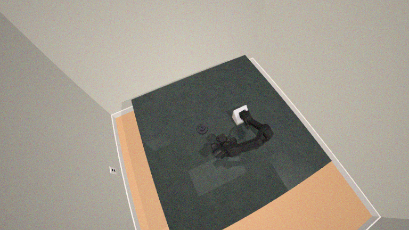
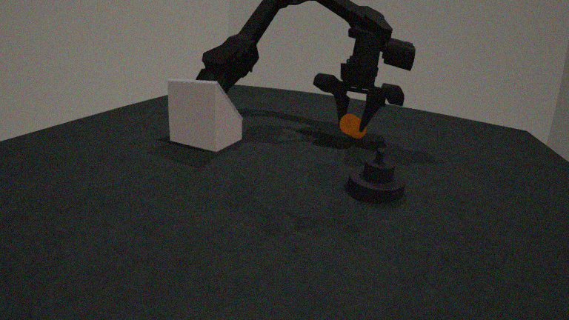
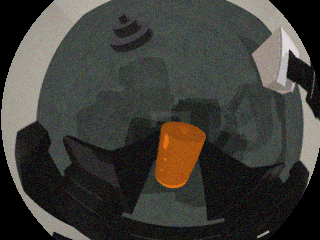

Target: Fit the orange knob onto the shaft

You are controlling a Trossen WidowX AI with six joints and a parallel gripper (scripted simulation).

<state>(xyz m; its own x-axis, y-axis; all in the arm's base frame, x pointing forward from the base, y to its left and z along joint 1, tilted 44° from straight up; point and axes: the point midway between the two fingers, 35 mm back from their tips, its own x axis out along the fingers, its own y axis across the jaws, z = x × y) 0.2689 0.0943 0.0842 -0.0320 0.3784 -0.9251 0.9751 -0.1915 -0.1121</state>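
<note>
My gripper tip is 20 mm to the right of the orange knob. From my gripper tip the other things lie so: dark round pedestal: 70 mm ahead, 190 mm to the right.
</note>
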